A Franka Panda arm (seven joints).
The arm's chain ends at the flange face. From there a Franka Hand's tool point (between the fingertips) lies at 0.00 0.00 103.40 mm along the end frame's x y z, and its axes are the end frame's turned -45 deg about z.
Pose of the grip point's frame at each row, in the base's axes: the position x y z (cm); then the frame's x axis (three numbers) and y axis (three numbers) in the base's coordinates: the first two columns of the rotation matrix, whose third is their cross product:
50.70, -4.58, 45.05, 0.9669, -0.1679, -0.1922, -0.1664, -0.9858, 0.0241
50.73, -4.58, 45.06, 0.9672, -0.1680, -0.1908, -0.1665, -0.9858, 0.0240
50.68, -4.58, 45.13, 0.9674, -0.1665, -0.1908, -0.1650, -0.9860, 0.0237
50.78, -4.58, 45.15, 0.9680, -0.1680, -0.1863, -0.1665, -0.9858, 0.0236
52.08, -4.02, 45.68, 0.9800, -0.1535, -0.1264, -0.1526, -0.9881, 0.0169
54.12, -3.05, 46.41, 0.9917, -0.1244, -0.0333, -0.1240, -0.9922, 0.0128
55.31, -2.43, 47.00, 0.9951, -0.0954, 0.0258, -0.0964, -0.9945, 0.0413
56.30, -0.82, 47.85, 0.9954, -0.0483, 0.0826, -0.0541, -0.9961, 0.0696
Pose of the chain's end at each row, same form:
52.70, -4.67, 55.19, 0.5660, -0.8158, -0.1189, -0.8014, -0.5783, 0.1529
52.72, -4.67, 55.21, 0.5662, -0.8159, -0.1179, -0.8016, -0.5783, 0.1519
52.67, -4.67, 55.28, 0.5674, -0.8149, -0.1182, -0.8007, -0.5795, 0.1517
52.72, -4.66, 55.31, 0.5667, -0.8159, -0.1150, -0.8022, -0.5783, 0.1484
53.40, -4.05, 55.93, 0.5851, -0.8072, -0.0774, -0.8009, -0.5902, 0.1013
54.48, -2.96, 56.74, 0.6136, -0.7896, -0.0145, -0.7889, -0.6136, 0.0326
55.09, -1.98, 57.33, 0.6355, -0.7707, 0.0474, -0.7718, -0.6358, 0.0110
55.48, -0.06, 58.13, 0.6656, -0.7385, 0.1076, -0.7421, -0.6702, -0.0092

